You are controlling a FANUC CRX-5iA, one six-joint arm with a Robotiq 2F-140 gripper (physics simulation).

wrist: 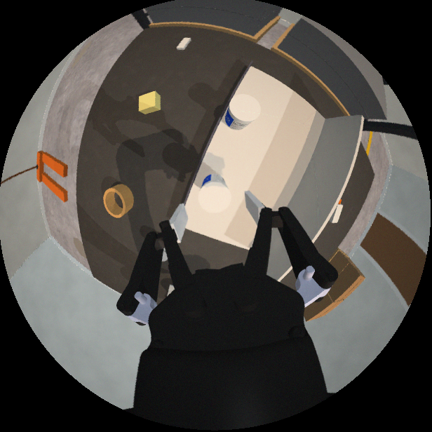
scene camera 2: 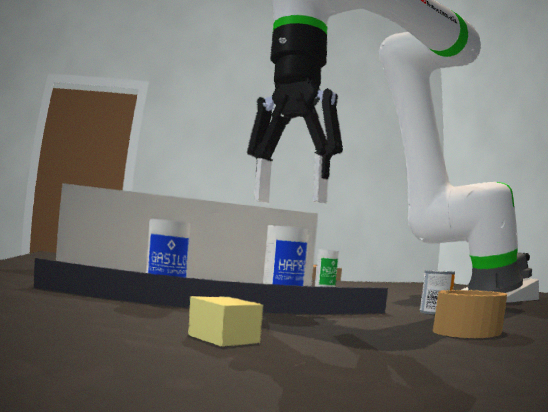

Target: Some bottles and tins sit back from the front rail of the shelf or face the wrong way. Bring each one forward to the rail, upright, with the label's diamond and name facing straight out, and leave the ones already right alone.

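Places are measured from the arm's base along level axes (x ahead, y left, z up), in metres.
Pixels of known places: gripper, fingertip midpoint: (scene camera 2: 289, 202); arm's base, origin of the base link: (scene camera 2: 495, 286).
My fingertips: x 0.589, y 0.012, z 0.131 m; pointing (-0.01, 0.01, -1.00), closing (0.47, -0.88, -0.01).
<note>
For each thing: its top centre in the pictures, then the offset to it from my fingertips. "spot": a spot on its surface instead.
- white bottle with a blue GASILO label, surface spot: (scene camera 2: 169, 250) spot: 0.184 m ahead, 0.027 m left, 0.087 m down
- dark front rail, middle of its top: (scene camera 2: 220, 280) 0.114 m ahead, 0.042 m left, 0.120 m down
- white bottle with a blue HAPR label, surface spot: (scene camera 2: 289, 257) spot: 0.008 m ahead, 0.029 m left, 0.081 m down
- small white bottle with a green label, middle of its top: (scene camera 2: 328, 250) 0.343 m back, 0.410 m right, 0.065 m down
- yellow block, middle of its top: (scene camera 2: 226, 300) 0.180 m ahead, 0.233 m left, 0.122 m down
- tan ring, middle of its top: (scene camera 2: 473, 292) 0.119 m back, 0.281 m left, 0.111 m down
- grey-edged tin, middle of its top: (scene camera 2: 440, 271) 0.238 m back, 0.105 m left, 0.090 m down
- shelf's back panel, surface spot: (scene camera 2: 110, 220) spot: 0.237 m ahead, 0.257 m right, 0.051 m down
A white bottle with a blue GASILO label (scene camera 2: 169, 250) (wrist: 243, 111) stands upright at the dark front rail (scene camera 2: 200, 294), its diamond showing. A white bottle with a blue HAPR label (scene camera 2: 289, 257) (wrist: 214, 196) stands upright at the rail's right part; its diamond and name show toward the right of its visible side. A small white bottle with a green label (scene camera 2: 328, 268) shows to the right of it in the scene view; its depth is hard to tell. My gripper (scene camera 2: 291, 192) (wrist: 215, 204) is open and empty, above the HAPR bottle and apart from it.
A yellow block (scene camera 2: 225, 321) (wrist: 149, 102) lies in front of the rail. A tan ring (scene camera 2: 469, 315) (wrist: 107, 201) and a grey-edged tin (scene camera 2: 431, 292) stand to the right. The shelf's back panel (scene camera 2: 110, 220) (wrist: 330, 165) rises behind the bottles.
</note>
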